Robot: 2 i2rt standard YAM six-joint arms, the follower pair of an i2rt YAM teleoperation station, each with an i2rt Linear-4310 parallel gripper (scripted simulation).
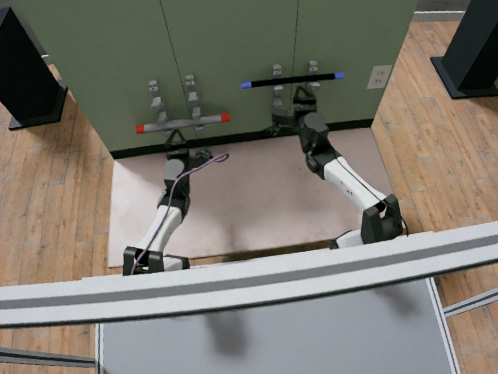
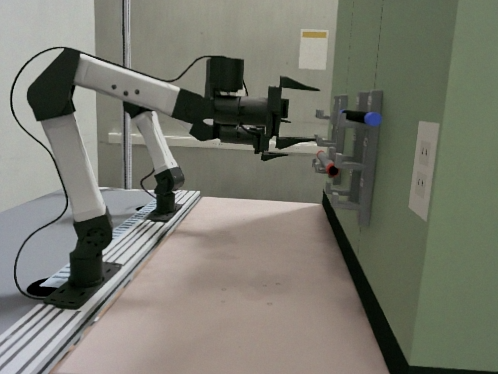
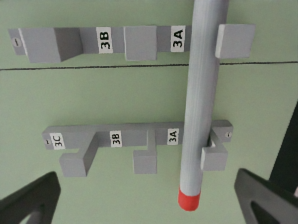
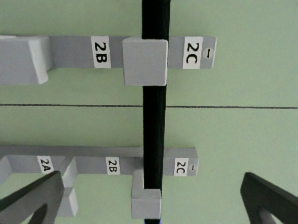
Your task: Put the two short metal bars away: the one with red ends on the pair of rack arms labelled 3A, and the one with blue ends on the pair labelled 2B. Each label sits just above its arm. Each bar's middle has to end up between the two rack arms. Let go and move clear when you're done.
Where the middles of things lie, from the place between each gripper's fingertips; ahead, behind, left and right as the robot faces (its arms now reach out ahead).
Scene:
I see my right gripper (image 2: 317, 115) 120 mm short of the outlet plate (image 2: 427, 131), 320 mm to the left of it and 50 mm above it. The rest, counted from my right hand: red-ended grey bar (image 1: 225, 117) (70 mm ahead, 390 mm to the left, 140 mm below).
I see the red-ended grey bar 120 mm ahead of my left hand and 60 mm below it. The rest, counted from my left hand: outlet plate (720 mm to the right, 170 mm ahead, 30 mm above).

